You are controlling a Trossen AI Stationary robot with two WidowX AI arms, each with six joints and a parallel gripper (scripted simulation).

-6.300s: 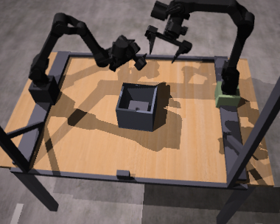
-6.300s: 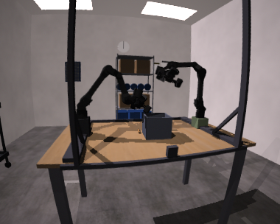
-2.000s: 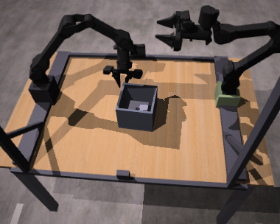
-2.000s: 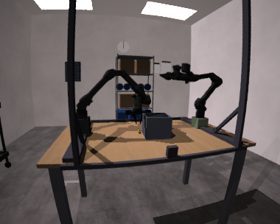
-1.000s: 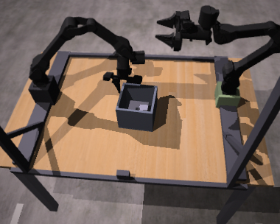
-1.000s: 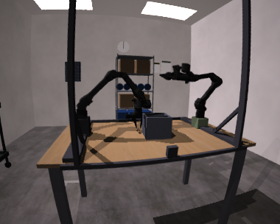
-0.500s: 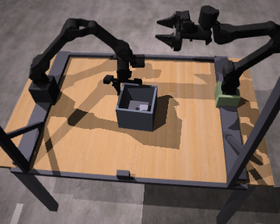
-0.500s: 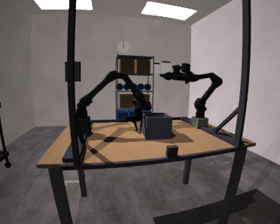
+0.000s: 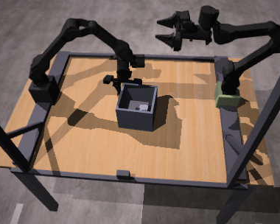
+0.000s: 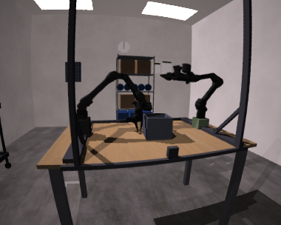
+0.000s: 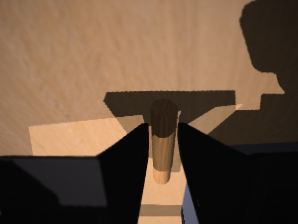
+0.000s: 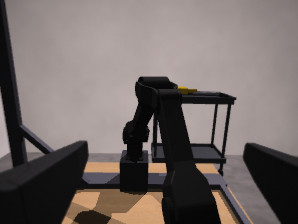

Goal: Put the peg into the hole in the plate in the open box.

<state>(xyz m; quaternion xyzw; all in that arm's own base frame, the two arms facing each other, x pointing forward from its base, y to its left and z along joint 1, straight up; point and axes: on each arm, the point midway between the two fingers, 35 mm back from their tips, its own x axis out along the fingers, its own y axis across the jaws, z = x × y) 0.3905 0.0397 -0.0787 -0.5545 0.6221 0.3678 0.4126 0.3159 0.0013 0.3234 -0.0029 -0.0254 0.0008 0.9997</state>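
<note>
Right now my left hand is 30 mm past the wooden peg, 30 mm above it and 10 mm to the right of it. Round my left hand: pale plate: 130 mm behind, 90 mm to the right, 10 mm above.
</note>
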